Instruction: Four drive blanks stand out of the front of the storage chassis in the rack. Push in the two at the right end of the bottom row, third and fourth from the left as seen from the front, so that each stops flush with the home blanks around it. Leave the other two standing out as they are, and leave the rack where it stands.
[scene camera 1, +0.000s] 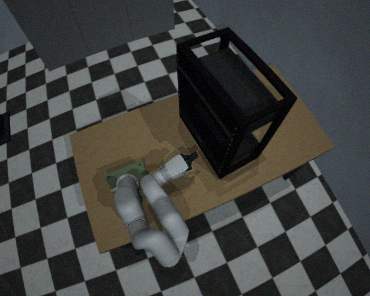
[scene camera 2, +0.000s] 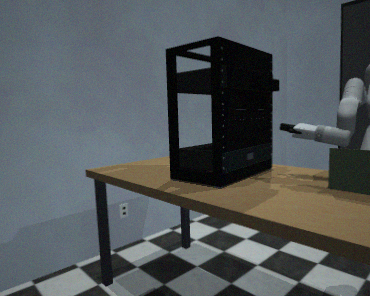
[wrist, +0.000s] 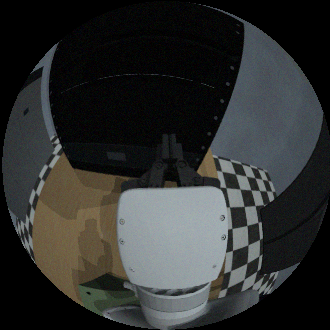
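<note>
The black rack stands upright on the table. The storage chassis shows as a very dark front with thin pale lines across it. The four drive blanks cannot be told apart in the dark, nor can how far each stands out. My gripper is shut and empty, its fingertips pointing at the rack's front. Scene camera 2 shows a gap between the fingertips and the rack. In the wrist view the fingers overlap the lower front, right of its middle.
A dark panel with a small grey label fills the bottom of the rack's front. A black block juts out high on the rack's front. The arm stands on a green base plate on the wooden table.
</note>
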